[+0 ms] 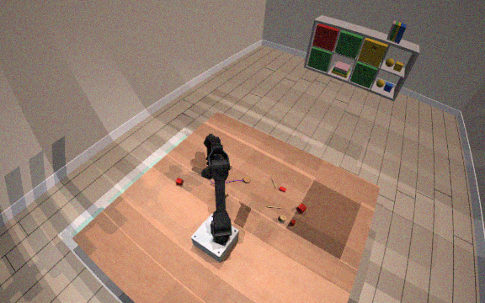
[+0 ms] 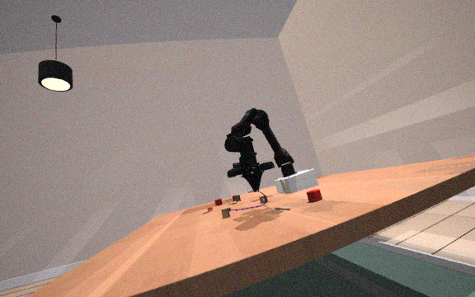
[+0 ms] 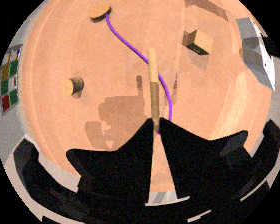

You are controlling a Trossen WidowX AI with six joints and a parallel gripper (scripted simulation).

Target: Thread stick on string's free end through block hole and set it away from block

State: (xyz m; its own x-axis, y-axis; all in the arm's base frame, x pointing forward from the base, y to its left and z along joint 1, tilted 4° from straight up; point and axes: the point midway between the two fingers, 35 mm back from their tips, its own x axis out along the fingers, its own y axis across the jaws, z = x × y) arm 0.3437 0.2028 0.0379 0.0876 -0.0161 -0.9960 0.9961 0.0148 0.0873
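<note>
The wooden block is 8 cm behind my gripper tip, 10 cm to the right of it and 5 cm below it. The rest, counted from my gripper tip: round button (8 cm ahead, 18 cm to the right, 6 cm below); red cube (10 cm behind, 18 cm to the left, 5 cm below).
</note>
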